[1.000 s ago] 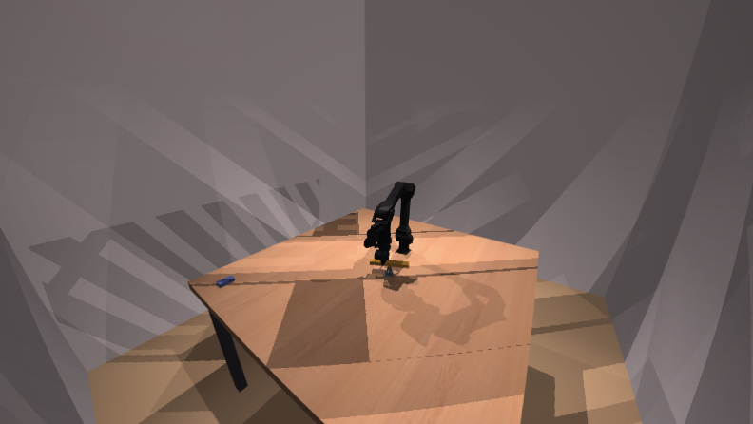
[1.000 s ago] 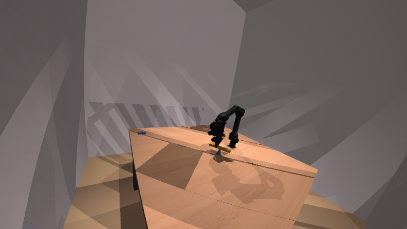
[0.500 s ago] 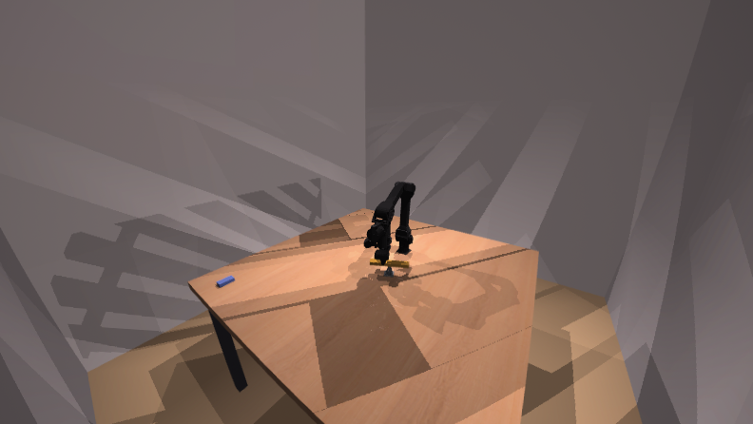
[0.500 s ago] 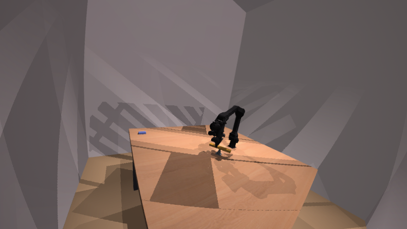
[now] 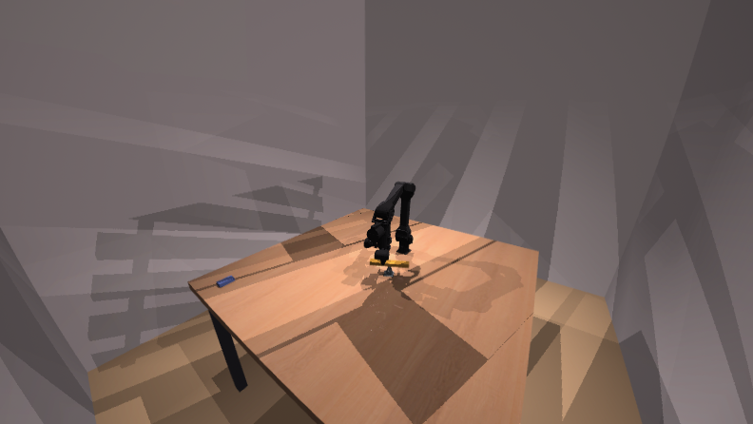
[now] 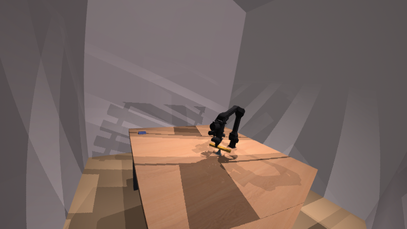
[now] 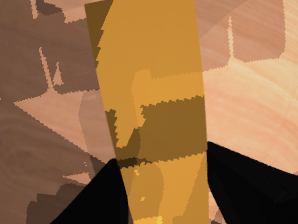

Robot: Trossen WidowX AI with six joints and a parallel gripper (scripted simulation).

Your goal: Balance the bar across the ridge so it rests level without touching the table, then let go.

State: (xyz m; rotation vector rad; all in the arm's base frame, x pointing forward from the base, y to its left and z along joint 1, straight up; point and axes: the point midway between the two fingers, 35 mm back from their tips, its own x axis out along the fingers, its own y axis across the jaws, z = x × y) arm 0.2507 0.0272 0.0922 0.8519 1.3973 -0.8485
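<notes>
Now: gripper tip 30 mm to the right of the yellow bar and 10 mm past it. From my gripper tip the other things lie so: small blue block (530 mm to the right, 490 mm ahead, 50 mm below).
</notes>
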